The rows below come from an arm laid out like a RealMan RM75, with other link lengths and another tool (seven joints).
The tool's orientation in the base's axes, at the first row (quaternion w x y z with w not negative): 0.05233, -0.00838, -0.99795, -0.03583
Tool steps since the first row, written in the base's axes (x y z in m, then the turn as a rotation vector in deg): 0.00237, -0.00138, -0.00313, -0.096, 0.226, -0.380; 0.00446, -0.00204, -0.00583, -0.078, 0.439, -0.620; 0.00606, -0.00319, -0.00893, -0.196, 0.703, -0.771; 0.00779, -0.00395, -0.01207, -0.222, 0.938, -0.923; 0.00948, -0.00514, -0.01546, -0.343, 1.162, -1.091; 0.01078, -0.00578, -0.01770, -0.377, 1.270, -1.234; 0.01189, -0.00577, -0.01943, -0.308, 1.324, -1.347; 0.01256, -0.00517, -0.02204, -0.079, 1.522, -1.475; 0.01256, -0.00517, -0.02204, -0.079, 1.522, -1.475; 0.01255, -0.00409, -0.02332, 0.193, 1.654, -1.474
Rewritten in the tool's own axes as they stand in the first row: -0.00270, -0.00155, 0.00276, 0.058, 0.197, 0.403; -0.00507, -0.00235, 0.00517, 0.018, 0.392, 0.655; -0.00701, -0.00369, 0.00800, 0.123, 0.643, 0.836; -0.00907, -0.00463, 0.01088, 0.136, 0.866, 1.007; -0.01112, -0.00602, 0.01398, 0.242, 1.075, 1.202; -0.01265, -0.00679, 0.01602, 0.262, 1.172, 1.355; -0.01394, -0.00688, 0.01762, 0.182, 1.219, 1.464; -0.01487, -0.00646, 0.02018, -0.057, 1.412, 1.582; -0.01487, -0.00646, 0.02018, -0.057, 1.412, 1.582; -0.01498, -0.00547, 0.02153, -0.325, 1.549, 1.562
